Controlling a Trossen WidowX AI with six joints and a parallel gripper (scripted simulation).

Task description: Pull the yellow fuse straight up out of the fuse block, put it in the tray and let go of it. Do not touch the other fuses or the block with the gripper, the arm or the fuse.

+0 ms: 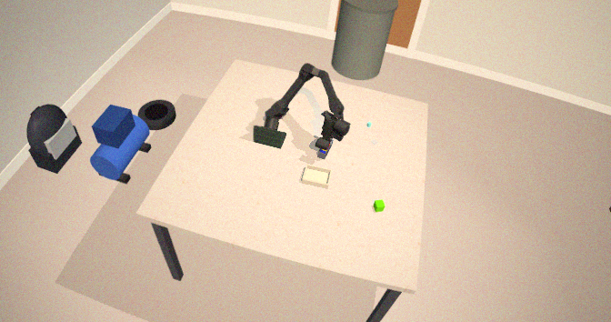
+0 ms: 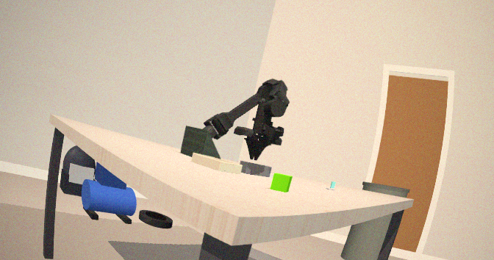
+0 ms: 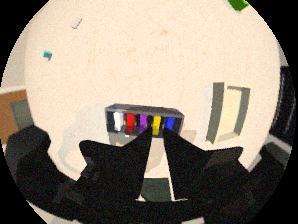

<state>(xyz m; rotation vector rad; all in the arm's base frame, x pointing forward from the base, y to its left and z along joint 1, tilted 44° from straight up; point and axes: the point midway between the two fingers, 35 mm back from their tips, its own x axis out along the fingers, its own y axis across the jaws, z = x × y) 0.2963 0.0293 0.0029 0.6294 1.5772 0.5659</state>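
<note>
The yellow fuse is 3 cm below my gripper tip. From my gripper tip the other things lie so: tray (17 cm to the right, 5 cm below, 1 cm ahead); then small cyan piece (31 cm to the left, 18 cm ahead, 4 cm below); then green cube (35 cm ahead, 24 cm to the right, 3 cm below).
</note>
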